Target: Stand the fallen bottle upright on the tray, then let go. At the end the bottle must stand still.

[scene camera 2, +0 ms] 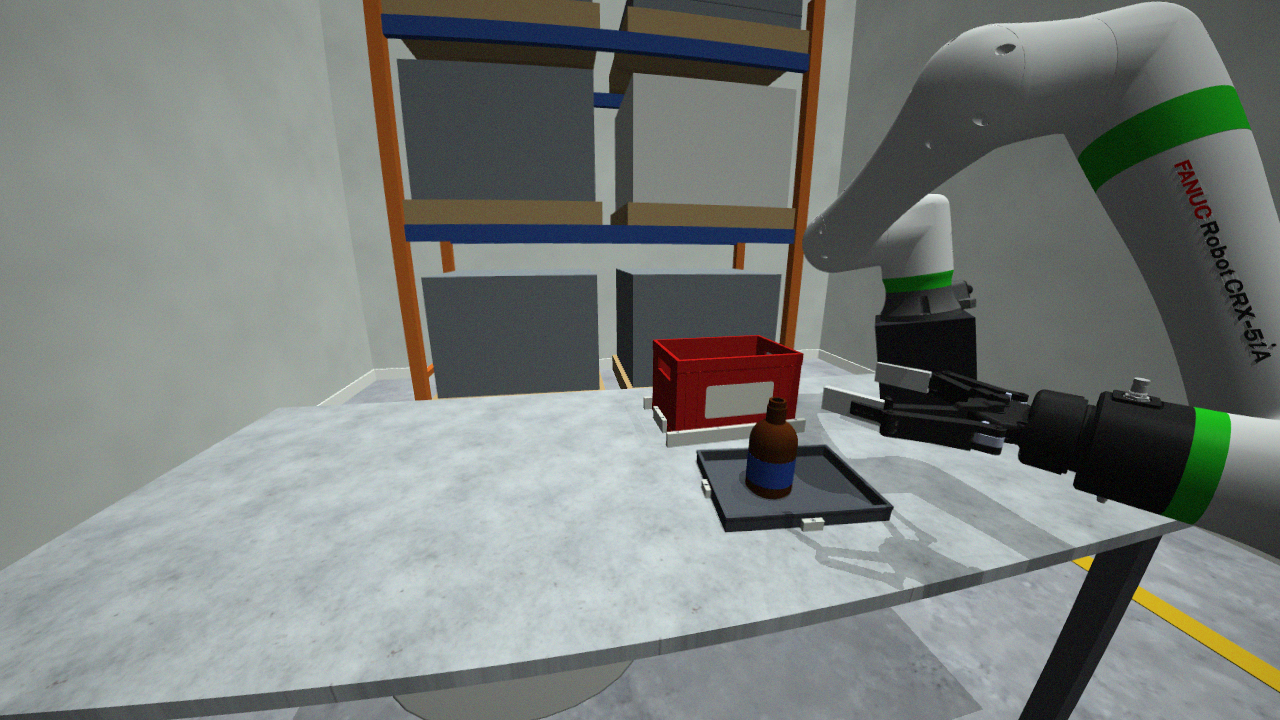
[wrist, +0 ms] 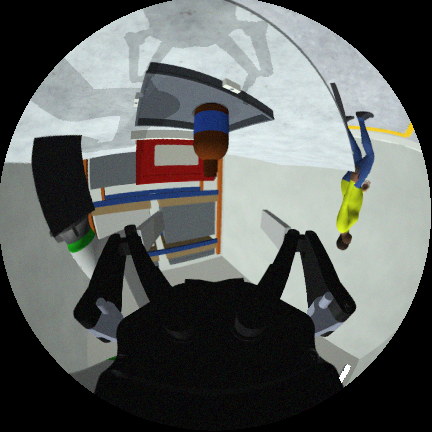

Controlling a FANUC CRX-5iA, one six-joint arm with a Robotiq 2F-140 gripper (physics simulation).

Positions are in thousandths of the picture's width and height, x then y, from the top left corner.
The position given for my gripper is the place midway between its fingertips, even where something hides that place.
my gripper: scene camera 2 666,533; wrist 492,508
dark tray: scene camera 2 644,676; wrist 392,219
